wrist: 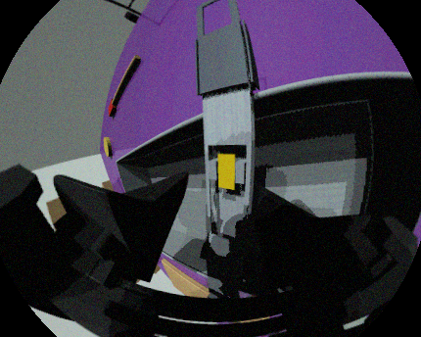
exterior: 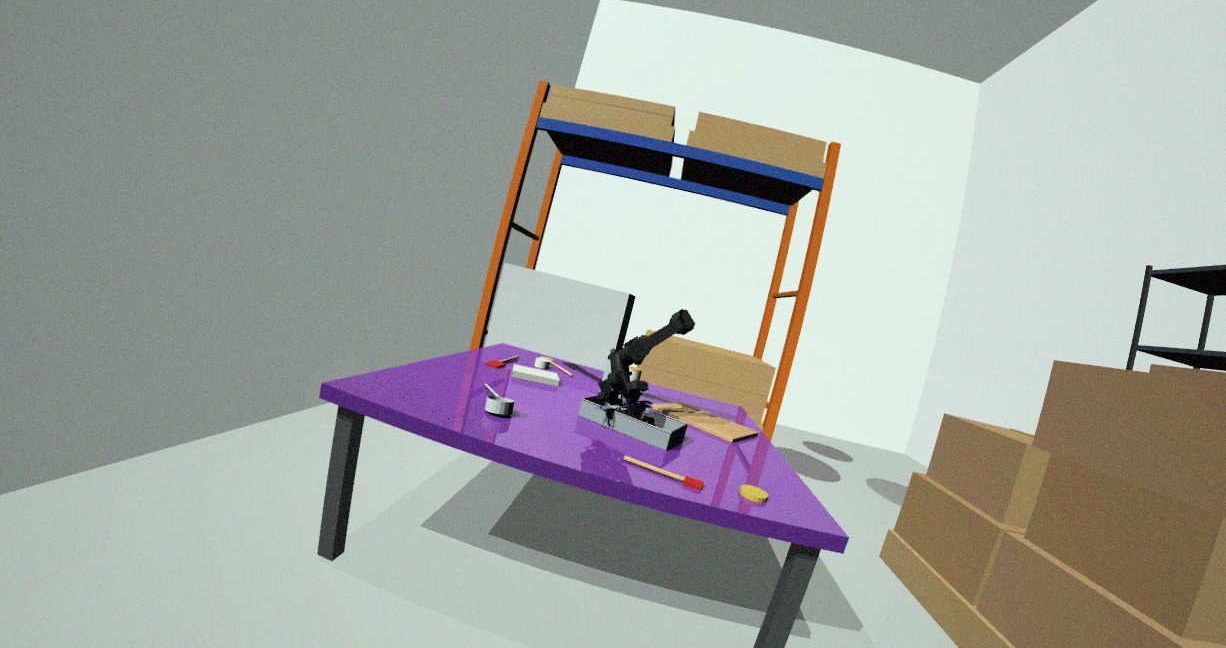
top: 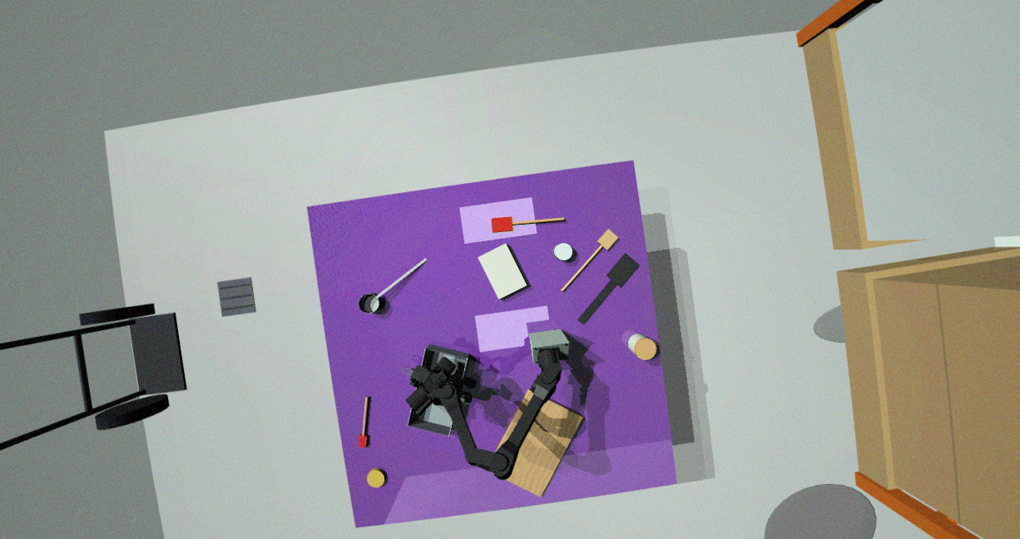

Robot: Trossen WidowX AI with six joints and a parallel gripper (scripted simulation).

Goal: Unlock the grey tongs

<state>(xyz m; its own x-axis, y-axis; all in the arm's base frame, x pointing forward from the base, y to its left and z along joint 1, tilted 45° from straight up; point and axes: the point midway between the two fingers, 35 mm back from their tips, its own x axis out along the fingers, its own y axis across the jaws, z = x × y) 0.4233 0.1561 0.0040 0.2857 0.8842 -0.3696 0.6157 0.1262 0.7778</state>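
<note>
The dark roasting tin lies 30 mm behind my gripper tip and 30 mm to the left of it. Round my gripper tip: yellow lock piece 10 mm ahead, 30 mm to the right, 30 mm above; white block 300 mm behind, 410 mm to the right, 20 mm below; wooden board 380 mm behind, 270 mm to the left, 20 mm below.
</note>
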